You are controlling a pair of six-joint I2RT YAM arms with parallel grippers.
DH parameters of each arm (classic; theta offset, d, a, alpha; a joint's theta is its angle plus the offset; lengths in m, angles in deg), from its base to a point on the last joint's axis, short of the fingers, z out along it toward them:
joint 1: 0 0.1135 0.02 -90
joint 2: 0 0 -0.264 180
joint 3: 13.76 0 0.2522 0
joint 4: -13.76 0 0.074 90
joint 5: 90 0 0 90
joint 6: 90 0.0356 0 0
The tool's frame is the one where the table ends.
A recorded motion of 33 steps. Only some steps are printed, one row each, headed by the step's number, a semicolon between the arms.
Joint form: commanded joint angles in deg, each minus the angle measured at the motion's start. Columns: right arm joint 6, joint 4, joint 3, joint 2, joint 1, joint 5; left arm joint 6, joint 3, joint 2, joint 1, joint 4, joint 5.
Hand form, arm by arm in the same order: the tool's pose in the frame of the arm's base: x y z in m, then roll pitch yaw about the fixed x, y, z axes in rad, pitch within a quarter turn. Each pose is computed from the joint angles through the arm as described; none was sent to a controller.
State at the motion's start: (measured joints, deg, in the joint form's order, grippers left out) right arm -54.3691 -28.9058 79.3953 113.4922 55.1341 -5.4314; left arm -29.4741 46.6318 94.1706 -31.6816 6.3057 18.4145
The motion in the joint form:
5: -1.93 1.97 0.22 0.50 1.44 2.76; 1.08 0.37 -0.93 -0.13 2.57 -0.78
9: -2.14 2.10 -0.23 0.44 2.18 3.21; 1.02 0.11 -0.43 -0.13 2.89 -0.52
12: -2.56 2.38 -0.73 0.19 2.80 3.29; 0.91 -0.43 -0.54 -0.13 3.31 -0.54
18: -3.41 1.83 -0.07 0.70 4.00 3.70; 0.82 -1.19 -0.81 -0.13 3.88 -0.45
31: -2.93 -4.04 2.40 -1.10 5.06 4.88; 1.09 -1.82 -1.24 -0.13 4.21 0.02
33: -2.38 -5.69 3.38 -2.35 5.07 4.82; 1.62 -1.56 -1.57 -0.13 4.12 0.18
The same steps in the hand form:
5: 0.2278 0.3481 0.1698 -2.7356 0.3051 -1.0964; 0.2777 -0.1849 0.1762 -2.3908 0.6583 -3.0868
9: 0.2228 0.3498 0.1680 -2.7352 0.2954 -1.0839; 0.2776 -0.1850 0.1726 -2.3928 0.6497 -3.0910
12: 0.2183 0.3509 0.1675 -2.7320 0.2917 -1.0664; 0.2762 -0.1842 0.1710 -2.3921 0.6484 -3.0892
18: 0.2120 0.3568 0.1668 -2.7313 0.2769 -1.0356; 0.2742 -0.1830 0.1694 -2.3893 0.6479 -3.0878
31: 0.2039 0.3566 0.1864 -2.7494 0.2506 -1.0387; 0.2720 -0.1820 0.1691 -2.3851 0.6501 -3.0945
33: 0.2030 0.3552 0.1985 -2.7431 0.2601 -1.0450; 0.2724 -0.1823 0.1720 -2.3823 0.6627 -3.1003

